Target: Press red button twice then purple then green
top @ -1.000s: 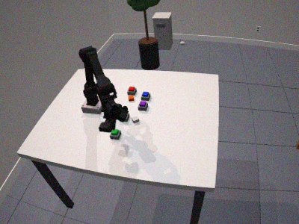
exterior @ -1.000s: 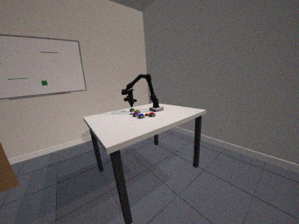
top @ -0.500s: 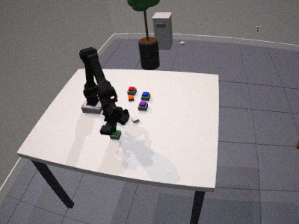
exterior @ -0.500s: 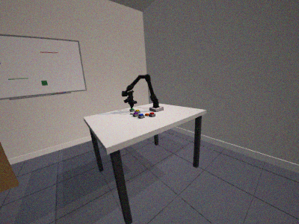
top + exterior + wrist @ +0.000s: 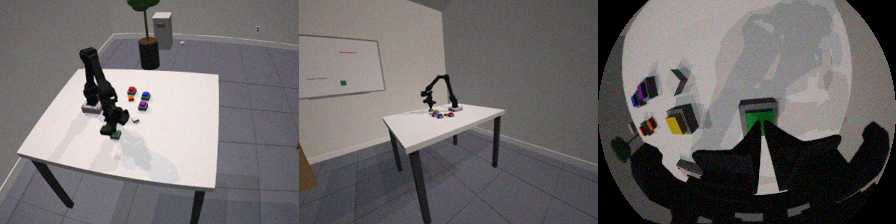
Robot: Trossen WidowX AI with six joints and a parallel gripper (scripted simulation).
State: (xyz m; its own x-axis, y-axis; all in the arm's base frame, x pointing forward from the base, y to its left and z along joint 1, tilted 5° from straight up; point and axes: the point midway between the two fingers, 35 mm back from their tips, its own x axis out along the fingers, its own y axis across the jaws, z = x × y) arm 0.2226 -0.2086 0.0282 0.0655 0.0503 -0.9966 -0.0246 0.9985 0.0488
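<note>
The green button lies 1 cm below my gripper tip. From my gripper tip the other things lie so: yellow button 14 cm to the left; grey block 7 cm ahead, 13 cm to the left, 2 cm below; purple button 8 cm ahead, 24 cm to the left.
</note>
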